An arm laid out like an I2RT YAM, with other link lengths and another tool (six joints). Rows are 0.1 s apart.
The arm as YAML. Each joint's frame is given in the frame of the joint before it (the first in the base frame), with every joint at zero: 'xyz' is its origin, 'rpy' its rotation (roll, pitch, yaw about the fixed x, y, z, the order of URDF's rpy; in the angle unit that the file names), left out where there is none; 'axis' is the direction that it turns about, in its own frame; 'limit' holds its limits. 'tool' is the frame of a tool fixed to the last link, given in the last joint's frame.
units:
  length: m
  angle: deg
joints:
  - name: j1
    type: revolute
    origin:
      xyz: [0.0, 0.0, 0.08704]
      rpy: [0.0, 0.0, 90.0]
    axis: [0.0, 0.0, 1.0]
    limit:
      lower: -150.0
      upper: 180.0
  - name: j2
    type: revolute
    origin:
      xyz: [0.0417, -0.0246, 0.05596]
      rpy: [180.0, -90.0, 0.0]
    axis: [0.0, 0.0, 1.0]
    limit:
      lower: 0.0
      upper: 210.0
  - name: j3
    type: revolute
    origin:
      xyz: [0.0, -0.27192, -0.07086]
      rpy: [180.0, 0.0, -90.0]
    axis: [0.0, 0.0, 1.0]
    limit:
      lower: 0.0
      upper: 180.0
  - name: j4
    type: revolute
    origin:
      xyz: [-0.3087, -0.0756, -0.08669]
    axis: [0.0, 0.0, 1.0]
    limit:
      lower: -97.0
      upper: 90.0
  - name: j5
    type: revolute
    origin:
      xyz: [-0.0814, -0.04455, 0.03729]
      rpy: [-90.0, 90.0, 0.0]
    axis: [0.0, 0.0, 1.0]
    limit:
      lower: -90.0
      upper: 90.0
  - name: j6
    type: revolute
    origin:
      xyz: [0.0, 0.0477, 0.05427]
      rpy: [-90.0, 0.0, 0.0]
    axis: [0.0, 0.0, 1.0]
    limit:
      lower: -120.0
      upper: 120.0
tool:
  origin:
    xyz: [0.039, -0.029, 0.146]
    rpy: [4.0, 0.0, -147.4]
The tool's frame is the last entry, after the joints.
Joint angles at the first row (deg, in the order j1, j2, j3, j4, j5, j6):
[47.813, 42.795, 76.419, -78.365, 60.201, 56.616]
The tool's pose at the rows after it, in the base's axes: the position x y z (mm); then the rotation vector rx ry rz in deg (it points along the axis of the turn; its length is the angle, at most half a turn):
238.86 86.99 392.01 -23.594 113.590 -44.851
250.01 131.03 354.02 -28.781 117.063 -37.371
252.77 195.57 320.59 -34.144 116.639 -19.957
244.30 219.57 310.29 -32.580 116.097 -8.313
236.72 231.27 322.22 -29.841 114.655 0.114
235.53 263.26 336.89 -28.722 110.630 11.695
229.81 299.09 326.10 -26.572 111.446 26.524
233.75 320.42 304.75 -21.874 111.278 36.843
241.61 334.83 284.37 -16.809 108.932 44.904
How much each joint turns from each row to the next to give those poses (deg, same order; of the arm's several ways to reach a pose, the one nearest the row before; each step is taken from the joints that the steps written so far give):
[0.001, 4.244, -0.554, 0.292, -2.721, 0.235]
[0.054, 1.652, -5.062, 6.451, -7.935, -0.268]
[-0.020, -2.709, -9.426, 14.547, -13.533, -2.459]
[-0.030, -4.225, -6.245, 6.616, -7.090, 3.016]
[0.058, -2.950, -1.946, 3.347, -4.150, 2.990]
[0.010, -0.874, -3.400, 9.620, -6.695, 2.033]
[0.013, 0.652, -5.606, 9.264, -9.047, 7.648]
[0.001, 0.413, -7.874, 11.781, -4.370, 7.242]
[0.077, 1.726, -8.014, 14.631, -1.963, 5.889]

